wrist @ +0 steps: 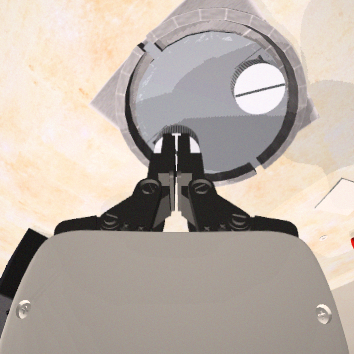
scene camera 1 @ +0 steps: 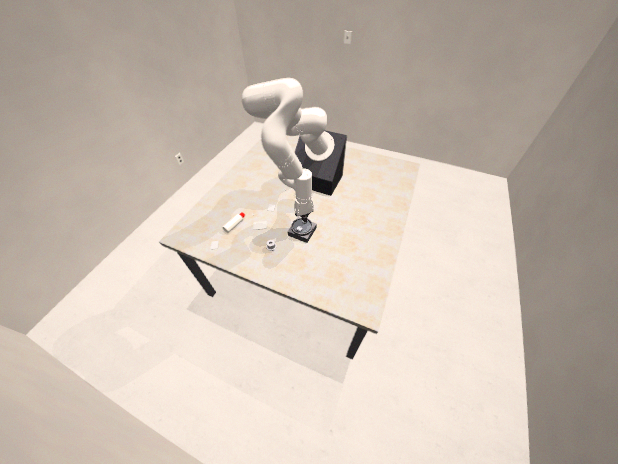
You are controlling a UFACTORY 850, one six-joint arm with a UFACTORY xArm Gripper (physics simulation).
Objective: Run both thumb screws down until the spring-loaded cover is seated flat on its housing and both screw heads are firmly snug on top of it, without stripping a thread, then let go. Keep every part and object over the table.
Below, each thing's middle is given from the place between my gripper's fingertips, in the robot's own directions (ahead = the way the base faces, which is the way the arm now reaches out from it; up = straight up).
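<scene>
There is the round grey cover (wrist: 187,82), 3 cm ahead of my hand and 2 cm below it.
</scene>
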